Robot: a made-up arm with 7 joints. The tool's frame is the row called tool.
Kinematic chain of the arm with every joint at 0, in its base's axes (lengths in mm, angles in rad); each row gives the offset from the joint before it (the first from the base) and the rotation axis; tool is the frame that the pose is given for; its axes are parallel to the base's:
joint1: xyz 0 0 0 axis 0 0.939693 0.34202
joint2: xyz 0 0 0 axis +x
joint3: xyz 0 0 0 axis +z
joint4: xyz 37.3 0 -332.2 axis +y
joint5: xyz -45.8 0 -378.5 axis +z
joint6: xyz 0 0 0 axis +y
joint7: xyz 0 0 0 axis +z
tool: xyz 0 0 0
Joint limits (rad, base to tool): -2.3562..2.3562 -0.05..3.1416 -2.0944..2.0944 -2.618..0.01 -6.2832..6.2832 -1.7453..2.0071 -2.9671..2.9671
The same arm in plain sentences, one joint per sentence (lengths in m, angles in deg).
The arm has seven revolute joints in a row. What follows holds with every joint at zero, and every direction is one of the base frame's.
Joint 1 is mounted at the same point as the base frame's origin and turns about the direction (0, 0.9397, 0.342), from -135 to 135 deg.
Joint 2 is mounted at the same point as joint 1 and turns about +x, from -2.86 to 180 deg.
Joint 3 is mounted at the same point as joint 2 and turns about +z, from -120 to 120 deg.
Joint 4 is mounted 0.0373 m along +x and 0.3322 m along -z from joint 3 and turns about +y, from -150 to 0.57 deg.
Joint 5 is mounted 0.0458 m along -x and 0.3785 m along -z from joint 4 and turns about +z, from -360 to 360 deg.
Joint 6 is mounted at the same point as joint 5 and turns about +y, from -100 to 115 deg.
Joint 7 is mounted at the same point as joint 6 and turns about +z, from -170 to 170 deg.
The tool frame, which is the frame that the pose is given for, is mounted at the same point as joint 7; its axes are parallel to the base frame's.

